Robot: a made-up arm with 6 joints.
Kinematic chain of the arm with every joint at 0, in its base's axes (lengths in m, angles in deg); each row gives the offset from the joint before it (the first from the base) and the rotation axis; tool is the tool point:
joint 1: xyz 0 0 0.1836 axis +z
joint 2: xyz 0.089 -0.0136 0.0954 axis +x
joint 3: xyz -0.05 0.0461 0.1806 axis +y
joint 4: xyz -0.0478 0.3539 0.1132 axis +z
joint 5: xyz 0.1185 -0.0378 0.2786 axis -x
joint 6: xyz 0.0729 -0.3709 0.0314 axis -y
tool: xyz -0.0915 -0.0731 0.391
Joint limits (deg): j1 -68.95..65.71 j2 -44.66..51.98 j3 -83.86..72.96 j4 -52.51..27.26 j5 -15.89..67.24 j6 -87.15..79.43
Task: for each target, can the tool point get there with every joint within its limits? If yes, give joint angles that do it. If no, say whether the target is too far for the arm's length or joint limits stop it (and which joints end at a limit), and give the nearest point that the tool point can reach.
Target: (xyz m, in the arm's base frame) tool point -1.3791 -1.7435 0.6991
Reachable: no: too far | nearest point -0.8305 -0.6723 0.6540 | short by 1.204 m
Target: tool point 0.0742 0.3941 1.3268
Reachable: yes | joints -23.25 -18.58 -31.71 -2.72 21.29 -53.50
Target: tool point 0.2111 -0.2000 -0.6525
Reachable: no: joint limits stop it (at a limit: joint 1, joint 2, joint 3, joint 4, joint 5, joint 6) | nearest point -0.0803 -0.2938 -0.1557 | short by 0.584 m
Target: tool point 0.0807 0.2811 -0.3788
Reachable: no: joint limits stop it (at a limit: joint 1, joint 3, joint 4, joint 5, joint 6) | nearest point -0.0079 0.3193 -0.1399 | short by 0.258 m
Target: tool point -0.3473 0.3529 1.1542
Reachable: yes | joints -46.92 5.86 -18.29 -27.01 14.31 28.49
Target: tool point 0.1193 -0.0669 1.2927
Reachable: yes | joints 12.42 4.77 20.52 -20.23 7.22 21.82
